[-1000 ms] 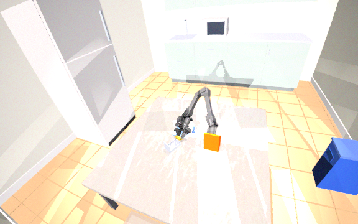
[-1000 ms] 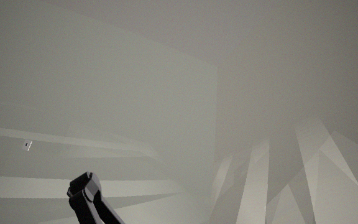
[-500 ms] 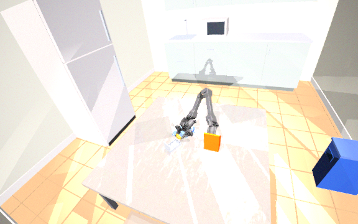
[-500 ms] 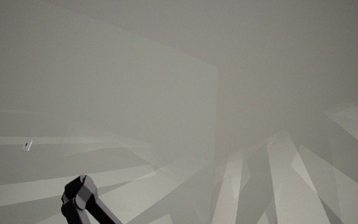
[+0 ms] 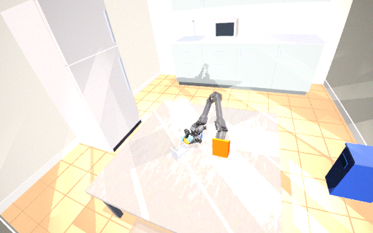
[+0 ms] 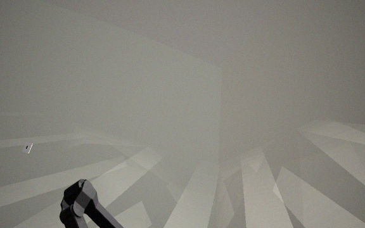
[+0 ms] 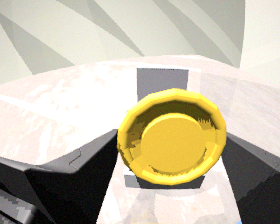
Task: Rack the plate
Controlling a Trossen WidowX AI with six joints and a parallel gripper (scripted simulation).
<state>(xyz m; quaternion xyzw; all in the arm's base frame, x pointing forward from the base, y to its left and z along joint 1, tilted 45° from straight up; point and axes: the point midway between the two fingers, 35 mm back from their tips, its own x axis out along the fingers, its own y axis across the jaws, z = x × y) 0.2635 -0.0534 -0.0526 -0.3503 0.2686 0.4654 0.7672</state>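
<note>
Now: gripper tip 30 mm short of the dish rack, 60 mm to the right of it and 40 mm above it. From my gripper tip the other things lie so: plate (10 mm to the right).
</note>
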